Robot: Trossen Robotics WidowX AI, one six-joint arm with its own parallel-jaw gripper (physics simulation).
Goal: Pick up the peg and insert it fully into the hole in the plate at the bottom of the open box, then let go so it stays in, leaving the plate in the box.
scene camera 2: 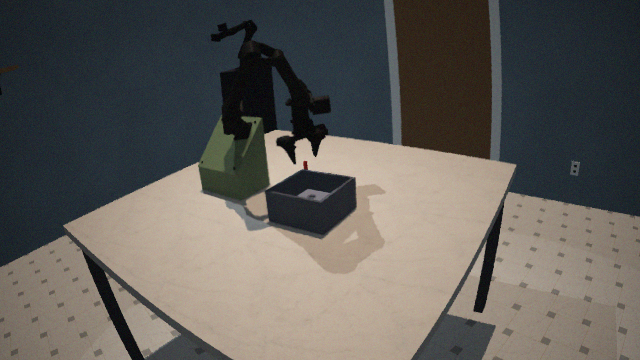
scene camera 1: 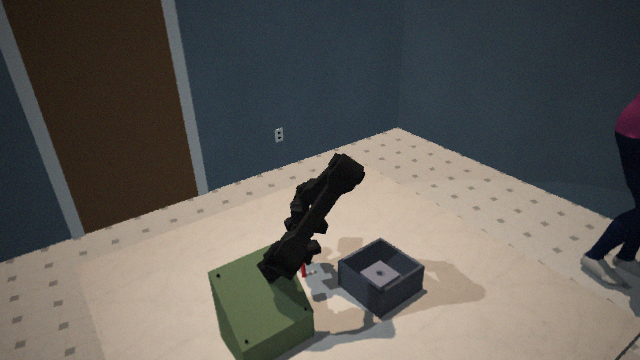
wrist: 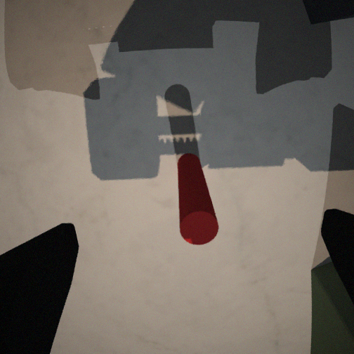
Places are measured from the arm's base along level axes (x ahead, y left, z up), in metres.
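Pixels of known places: gripper, fingertip midpoint: (scene camera 2: 305, 160); arm's base, origin of the base link: (scene camera 2: 243, 131) (scene camera 1: 272, 267).
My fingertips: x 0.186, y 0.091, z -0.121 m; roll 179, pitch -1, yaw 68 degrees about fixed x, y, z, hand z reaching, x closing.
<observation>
For each thing: its top centre in the pictures, then the offset to it from my fingertips. Level surfaces: height alone.
- red peg, middle of its top: (scene camera 1: 302, 257) (scene camera 2: 305, 161) 0.002 m left, 0.002 m back, 0.007 m down
- dark open box, middle of its top: (scene camera 2: 310, 184) (scene camera 1: 380, 263) 0.209 m right, 0.136 m ahead, 0.011 m up
- light grey plate, middle of its top: (scene camera 2: 311, 195) (scene camera 1: 380, 272) 0.209 m right, 0.136 m ahead, 0.026 m down
- table, its level: 0.087 m down
The red peg (scene camera 1: 303, 270) (scene camera 2: 305, 164) (wrist: 192, 192) stands upright on the table between the green block and the box. My gripper (scene camera 2: 305, 159) (wrist: 203, 231) is open and points down above the peg, with nothing between its fingers. In the wrist view the peg's top shows about midway between the two black fingertips. The dark open box (scene camera 1: 357, 290) (scene camera 2: 295, 212) stands beside the peg, and a dark corner of it (wrist: 334, 10) shows at the top right of the wrist view. The light grey plate (scene camera 1: 370, 271) (scene camera 2: 307, 193) lies inside at the bottom, its round hole near the middle and unfilled.
A green slanted block (scene camera 1: 260, 305) (scene camera 2: 230, 177) (wrist: 326, 315) stands by the arm's base, close to the peg. The box walls rise around the plate. The arm's shadow falls over the table (scene camera 2: 225, 280) around the peg and box. A person (scene camera 1: 627, 220) is at the far right.
</observation>
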